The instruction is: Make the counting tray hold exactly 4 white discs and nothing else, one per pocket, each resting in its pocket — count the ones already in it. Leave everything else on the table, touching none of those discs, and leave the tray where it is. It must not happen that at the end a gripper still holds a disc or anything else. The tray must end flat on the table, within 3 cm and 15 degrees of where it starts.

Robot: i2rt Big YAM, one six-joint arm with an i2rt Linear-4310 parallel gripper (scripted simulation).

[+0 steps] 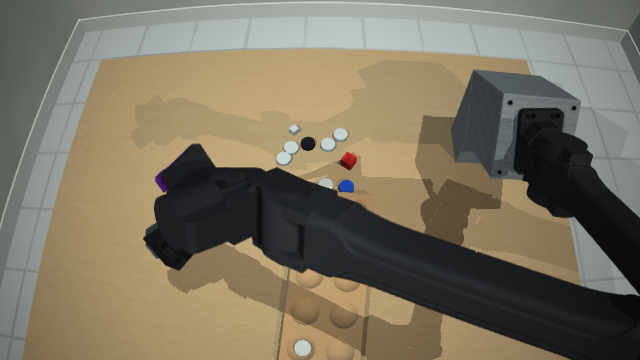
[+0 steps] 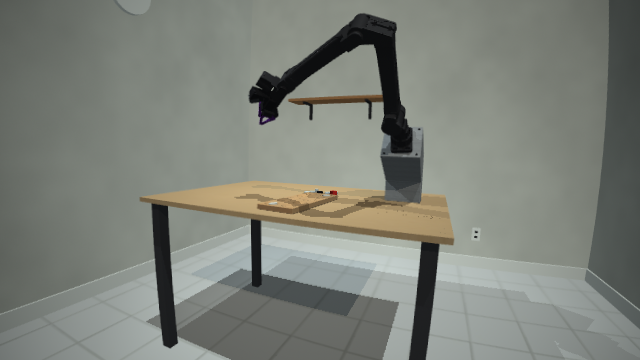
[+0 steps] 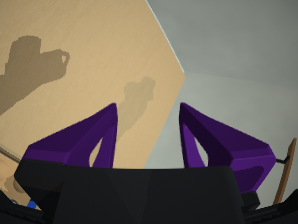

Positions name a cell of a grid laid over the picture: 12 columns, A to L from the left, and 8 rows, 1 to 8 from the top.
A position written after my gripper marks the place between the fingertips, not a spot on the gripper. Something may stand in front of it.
I see my gripper (image 1: D5).
My gripper shows as well in image 3 (image 3: F4).
